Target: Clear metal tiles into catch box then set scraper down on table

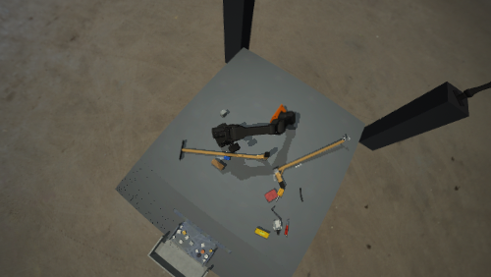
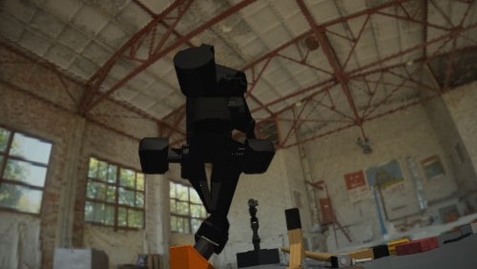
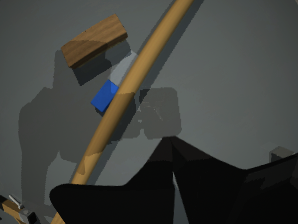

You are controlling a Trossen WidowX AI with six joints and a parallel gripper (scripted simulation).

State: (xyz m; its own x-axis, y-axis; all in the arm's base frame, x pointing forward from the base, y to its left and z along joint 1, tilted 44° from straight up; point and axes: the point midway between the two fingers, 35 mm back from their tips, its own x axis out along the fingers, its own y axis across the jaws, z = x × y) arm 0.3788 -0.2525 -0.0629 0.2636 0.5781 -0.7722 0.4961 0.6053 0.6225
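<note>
Right now the long scraper is 50 mm below my gripper tip, 50 mm ahead of it and 10 mm to the left of it. From my gripper tip the other things lie so: wooden block 140 mm ahead, 100 mm below, 10 mm to the left; grey piece 200 mm behind, 150 mm to the right, 100 mm below; blue block 110 mm below, 70 mm ahead, 20 mm to the left.
</note>
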